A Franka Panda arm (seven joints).
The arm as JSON. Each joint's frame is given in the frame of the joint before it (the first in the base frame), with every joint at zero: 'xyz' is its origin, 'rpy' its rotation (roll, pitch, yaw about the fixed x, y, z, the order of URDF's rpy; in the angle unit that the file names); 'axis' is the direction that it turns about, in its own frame. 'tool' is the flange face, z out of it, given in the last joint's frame.
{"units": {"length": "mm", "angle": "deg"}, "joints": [
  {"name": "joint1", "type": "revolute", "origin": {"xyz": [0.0, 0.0, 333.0], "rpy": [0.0, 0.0, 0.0]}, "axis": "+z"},
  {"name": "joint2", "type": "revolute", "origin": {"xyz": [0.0, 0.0, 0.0], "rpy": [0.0, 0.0, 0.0]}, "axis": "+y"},
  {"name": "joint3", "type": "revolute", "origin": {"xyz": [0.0, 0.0, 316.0], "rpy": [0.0, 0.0, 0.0]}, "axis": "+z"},
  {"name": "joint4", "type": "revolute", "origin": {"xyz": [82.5, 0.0, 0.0], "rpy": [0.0, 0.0, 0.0]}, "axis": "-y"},
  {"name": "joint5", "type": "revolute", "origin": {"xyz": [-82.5, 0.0, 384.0], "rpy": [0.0, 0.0, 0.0]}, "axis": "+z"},
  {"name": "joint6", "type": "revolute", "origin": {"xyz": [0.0, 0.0, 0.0], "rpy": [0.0, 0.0, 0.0]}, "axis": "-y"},
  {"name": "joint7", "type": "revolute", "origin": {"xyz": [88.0, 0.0, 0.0], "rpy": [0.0, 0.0, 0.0]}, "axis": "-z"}
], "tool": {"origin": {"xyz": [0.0, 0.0, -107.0], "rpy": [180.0, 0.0, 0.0]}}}
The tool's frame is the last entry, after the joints.
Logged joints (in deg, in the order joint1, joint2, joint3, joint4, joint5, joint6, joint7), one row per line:
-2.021, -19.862, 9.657, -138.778, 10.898, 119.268, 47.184
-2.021, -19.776, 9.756, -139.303, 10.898, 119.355, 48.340
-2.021, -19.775, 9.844, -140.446, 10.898, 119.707, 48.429
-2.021, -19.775, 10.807, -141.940, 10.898, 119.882, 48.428
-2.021, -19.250, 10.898, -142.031, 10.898, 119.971, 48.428
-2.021, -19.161, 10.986, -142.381, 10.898, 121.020, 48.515
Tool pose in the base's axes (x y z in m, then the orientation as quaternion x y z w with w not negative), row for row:
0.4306, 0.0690, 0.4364, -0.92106, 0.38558, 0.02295, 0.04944
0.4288, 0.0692, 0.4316, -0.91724, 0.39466, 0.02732, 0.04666
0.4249, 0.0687, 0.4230, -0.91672, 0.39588, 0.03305, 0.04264
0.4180, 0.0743, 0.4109, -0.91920, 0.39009, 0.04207, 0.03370
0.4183, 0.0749, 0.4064, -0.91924, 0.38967, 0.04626, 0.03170
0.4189, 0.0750, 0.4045, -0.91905, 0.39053, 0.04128, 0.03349
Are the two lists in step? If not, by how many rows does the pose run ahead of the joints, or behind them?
They are in step.
